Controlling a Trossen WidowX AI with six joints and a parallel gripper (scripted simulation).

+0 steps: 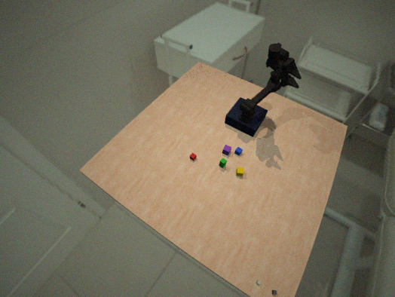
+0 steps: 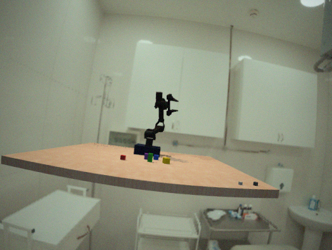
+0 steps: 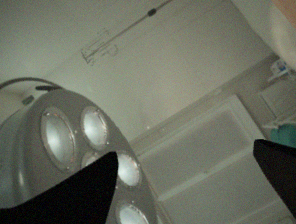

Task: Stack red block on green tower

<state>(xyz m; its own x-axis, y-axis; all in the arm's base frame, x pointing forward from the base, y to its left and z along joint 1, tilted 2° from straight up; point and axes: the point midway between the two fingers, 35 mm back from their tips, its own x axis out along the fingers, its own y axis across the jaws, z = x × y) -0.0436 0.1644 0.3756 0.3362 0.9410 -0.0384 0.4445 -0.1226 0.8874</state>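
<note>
My gripper tip is 440 mm short of the red block, 430 mm above it and 330 mm to the left of it. The rest, counted from my gripper tip: purple block (420 mm below, 280 mm ahead, 190 mm to the right); then blue block (420 mm below, 240 mm ahead, 130 mm to the right); then yellow block (420 mm below, 360 mm ahead, 50 mm to the right).
</note>
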